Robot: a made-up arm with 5 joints.
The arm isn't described. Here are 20 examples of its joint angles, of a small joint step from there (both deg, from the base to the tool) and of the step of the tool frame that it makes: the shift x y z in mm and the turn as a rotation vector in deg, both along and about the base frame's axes.
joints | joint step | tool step
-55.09 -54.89 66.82 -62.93 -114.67 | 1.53 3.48 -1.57 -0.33 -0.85 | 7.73 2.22 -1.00 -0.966 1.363 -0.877
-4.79 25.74 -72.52 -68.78 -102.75 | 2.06 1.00 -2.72 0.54 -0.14 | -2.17 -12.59 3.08 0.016 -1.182 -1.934
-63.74 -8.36 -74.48 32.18 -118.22 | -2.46 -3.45 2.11 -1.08 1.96 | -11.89 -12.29 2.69 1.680 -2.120 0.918
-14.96 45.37 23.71 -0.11 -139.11 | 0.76 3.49 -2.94 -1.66 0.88 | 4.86 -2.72 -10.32 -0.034 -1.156 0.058
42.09 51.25 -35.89 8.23 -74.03 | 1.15 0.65 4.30 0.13 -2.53 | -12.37 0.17 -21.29 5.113 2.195 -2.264
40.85 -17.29 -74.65 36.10 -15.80 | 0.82 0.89 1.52 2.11 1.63 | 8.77 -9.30 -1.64 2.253 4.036 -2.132
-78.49 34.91 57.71 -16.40 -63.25 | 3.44 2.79 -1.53 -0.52 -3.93 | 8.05 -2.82 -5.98 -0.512 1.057 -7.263
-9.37 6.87 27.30 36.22 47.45 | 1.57 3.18 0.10 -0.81 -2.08 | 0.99 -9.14 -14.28 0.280 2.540 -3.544
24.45 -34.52 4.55 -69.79 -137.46 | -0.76 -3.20 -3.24 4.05 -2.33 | -20.11 12.50 18.41 -1.379 -2.001 3.048
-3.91 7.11 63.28 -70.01 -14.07 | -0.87 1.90 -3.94 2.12 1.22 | 13.19 4.30 0.61 -1.223 -0.013 0.879
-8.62 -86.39 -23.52 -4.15 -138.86 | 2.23 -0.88 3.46 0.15 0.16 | 9.94 7.53 -0.41 -0.295 2.715 -2.377
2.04 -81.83 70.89 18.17 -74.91 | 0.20 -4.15 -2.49 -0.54 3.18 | -6.14 -1.10 16.59 -3.441 -7.055 0.002
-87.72 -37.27 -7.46 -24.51 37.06 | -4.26 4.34 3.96 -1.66 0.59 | -13.23 36.03 -21.17 -6.642 -0.224 3.716
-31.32 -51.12 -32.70 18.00 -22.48 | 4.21 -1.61 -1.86 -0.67 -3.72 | -16.81 -9.04 -0.33 3.242 -2.928 -0.761
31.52 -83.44 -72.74 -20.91 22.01 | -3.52 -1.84 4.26 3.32 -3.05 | -6.90 -19.92 6.17 0.213 6.490 3.824
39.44 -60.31 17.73 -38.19 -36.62 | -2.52 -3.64 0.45 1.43 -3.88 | -7.91 13.36 1.21 -0.645 -1.732 6.359
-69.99 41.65 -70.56 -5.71 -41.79 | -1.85 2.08 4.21 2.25 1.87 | -9.03 17.15 -32.09 -8.598 1.266 0.901
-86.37 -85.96 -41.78 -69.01 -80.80 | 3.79 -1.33 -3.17 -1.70 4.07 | -18.58 -15.37 -18.33 6.538 3.216 -2.402
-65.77 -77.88 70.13 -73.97 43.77 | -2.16 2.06 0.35 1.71 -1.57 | -1.59 7.13 -3.51 -3.678 1.879 3.704
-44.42 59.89 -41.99 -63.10 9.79 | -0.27 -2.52 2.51 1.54 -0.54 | -2.83 0.18 6.89 -0.799 1.361 0.648
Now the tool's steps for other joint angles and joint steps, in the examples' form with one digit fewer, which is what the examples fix.
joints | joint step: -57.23 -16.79 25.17 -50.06 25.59 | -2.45 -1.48 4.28 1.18 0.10
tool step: -13.0 2.0 -12.3 -3.43 2.02 2.39
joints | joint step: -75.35 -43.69 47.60 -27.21 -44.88 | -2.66 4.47 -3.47 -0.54 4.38
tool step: -6.8 14.0 3.7 -1.38 -3.82 0.94
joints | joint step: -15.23 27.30 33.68 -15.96 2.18 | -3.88 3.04 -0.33 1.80 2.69
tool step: -8.0 18.2 -11.3 -3.08 3.77 5.85
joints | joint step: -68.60 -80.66 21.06 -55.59 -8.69 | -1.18 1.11 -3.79 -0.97 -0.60
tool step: -3.3 -7.9 8.6 3.32 -1.55 1.71
